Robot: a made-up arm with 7 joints.
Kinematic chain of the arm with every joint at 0, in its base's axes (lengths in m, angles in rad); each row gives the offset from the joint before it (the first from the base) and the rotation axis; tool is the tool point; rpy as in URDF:
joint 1: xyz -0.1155 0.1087 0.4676 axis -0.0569 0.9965 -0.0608
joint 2: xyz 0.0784 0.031 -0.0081 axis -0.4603 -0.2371 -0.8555
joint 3: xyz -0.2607 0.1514 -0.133 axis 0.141 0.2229 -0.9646
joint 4: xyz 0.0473 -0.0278 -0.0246 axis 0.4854 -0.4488 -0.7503
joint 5: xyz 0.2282 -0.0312 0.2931 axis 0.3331 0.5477 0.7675
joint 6: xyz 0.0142 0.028 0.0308 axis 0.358 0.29 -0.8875
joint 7: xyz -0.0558 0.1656 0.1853 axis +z
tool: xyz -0.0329 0.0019 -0.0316 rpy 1.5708 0 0
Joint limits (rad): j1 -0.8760..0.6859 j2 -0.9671..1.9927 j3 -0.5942..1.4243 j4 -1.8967..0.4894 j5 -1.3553..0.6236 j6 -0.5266..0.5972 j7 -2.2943..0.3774
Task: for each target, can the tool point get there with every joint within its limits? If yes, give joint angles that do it. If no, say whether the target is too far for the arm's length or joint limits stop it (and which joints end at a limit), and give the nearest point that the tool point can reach.
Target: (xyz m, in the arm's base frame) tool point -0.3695 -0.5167 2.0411
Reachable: no: too far | nearest point -0.4591 0.1534 1.0930 | short by 1.165 m
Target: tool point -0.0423 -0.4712 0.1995
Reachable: no: joint limits stop it (at a limit: joint 1, joint 2, joint 3, joint 5) | nearest point 0.0655 -0.3106 0.2262 | short by 0.195 m
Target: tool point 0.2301 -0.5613 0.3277
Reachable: no: joint limits stop it (at a limit: joint 2, joint 4, joint 5) | nearest point 0.2069 -0.3379 0.3202 | short by 0.225 m
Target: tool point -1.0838 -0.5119 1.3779
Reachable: no: too far | nearest point -0.7191 0.0363 0.9676 | short by 0.776 m
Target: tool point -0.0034 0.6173 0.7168
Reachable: yes | joints -0.7437 0.2849 0.0204 -0.3832 -0.9561 0.0007 -1.9519
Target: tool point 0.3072 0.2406 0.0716
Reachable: yes | joints 0.4600 0.7956 1.0162 -1.4557 -0.4002 0.4198 -1.7723
